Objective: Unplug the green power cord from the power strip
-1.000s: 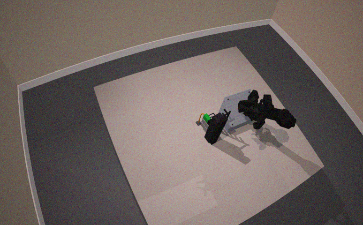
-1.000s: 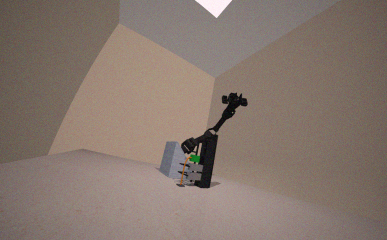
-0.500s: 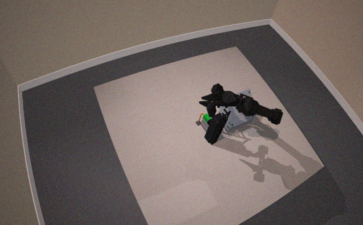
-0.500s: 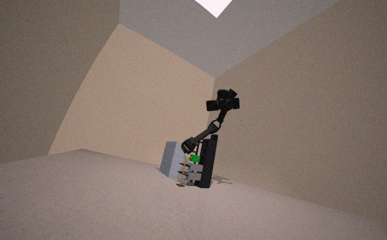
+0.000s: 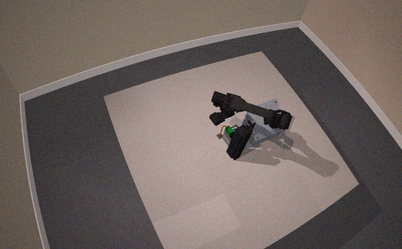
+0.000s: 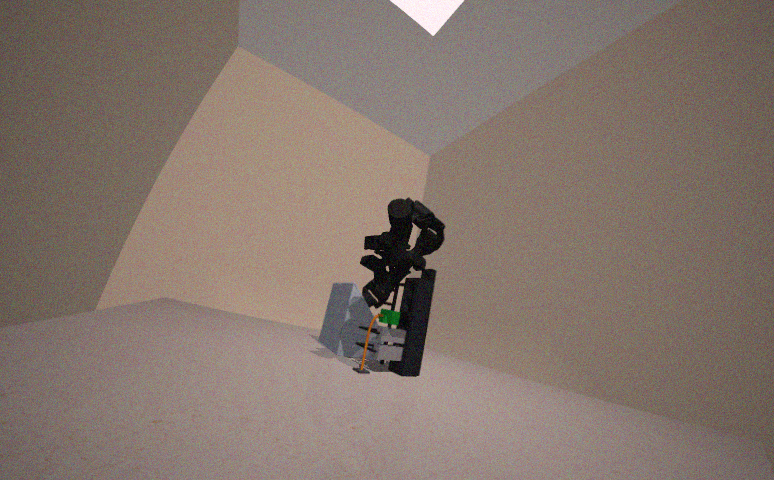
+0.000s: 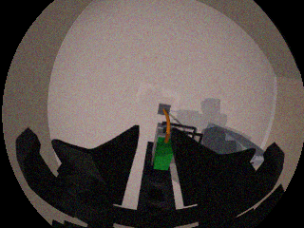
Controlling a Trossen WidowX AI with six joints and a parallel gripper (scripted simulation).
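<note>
Right now my gripper tip is 4 cm past the green plug, 7 cm to the right of it and 4 cm above it.
</note>
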